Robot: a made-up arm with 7 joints.
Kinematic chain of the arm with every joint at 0, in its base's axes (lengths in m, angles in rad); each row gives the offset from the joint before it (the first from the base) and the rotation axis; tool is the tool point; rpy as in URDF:
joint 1: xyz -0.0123 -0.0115 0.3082 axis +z
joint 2: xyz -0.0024 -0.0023 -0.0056 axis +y
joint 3: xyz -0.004 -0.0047 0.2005 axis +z
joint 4: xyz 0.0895 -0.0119 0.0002 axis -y
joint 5: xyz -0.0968 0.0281 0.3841 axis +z
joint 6: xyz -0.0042 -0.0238 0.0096 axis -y
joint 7: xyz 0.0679 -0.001 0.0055 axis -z
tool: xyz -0.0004 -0.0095 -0.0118 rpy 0 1.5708 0
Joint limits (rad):
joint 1: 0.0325..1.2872
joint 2: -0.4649..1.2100
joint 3: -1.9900..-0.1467
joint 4: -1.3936..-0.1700
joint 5: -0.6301..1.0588
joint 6: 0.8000..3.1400
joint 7: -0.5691..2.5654
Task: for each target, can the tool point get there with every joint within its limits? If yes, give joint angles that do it. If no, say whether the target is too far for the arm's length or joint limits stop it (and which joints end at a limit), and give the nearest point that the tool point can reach.
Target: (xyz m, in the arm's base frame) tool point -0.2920 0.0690 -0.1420
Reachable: no: joint limits stop it (at a limit: joint 1, joint 2, joint 3, joint 4, joint 5, joint 6, joint 7) | nearest point 0.1587 0.4377 -0.0645 | short by 0.587 m
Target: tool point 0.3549 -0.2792 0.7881
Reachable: yes | joints 0.4421 0.3295 -1.3982 -0.8874 0.0984 1.0709 0.5421
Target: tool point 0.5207 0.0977 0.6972
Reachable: yes | joints 0.4101 0.5921 -0.4127 -0.6956 0.0384 2.6088 2.1301
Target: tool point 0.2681 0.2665 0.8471
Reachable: yes | joints 1.1734 0.5190 -1.2360 -0.3125 0.4752 1.4425 2.0251
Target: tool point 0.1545 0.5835 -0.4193
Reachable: no: too far | nearest point 0.1892 0.4498 -0.0711 | short by 0.375 m
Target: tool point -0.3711 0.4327 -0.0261
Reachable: no: joint limits stop it (at a limit: joint 1, joint 2, joint 3, joint 4, joint 5, joint 6, joint 7) | nearest point 0.1585 0.4499 -0.0499 | short by 0.530 m
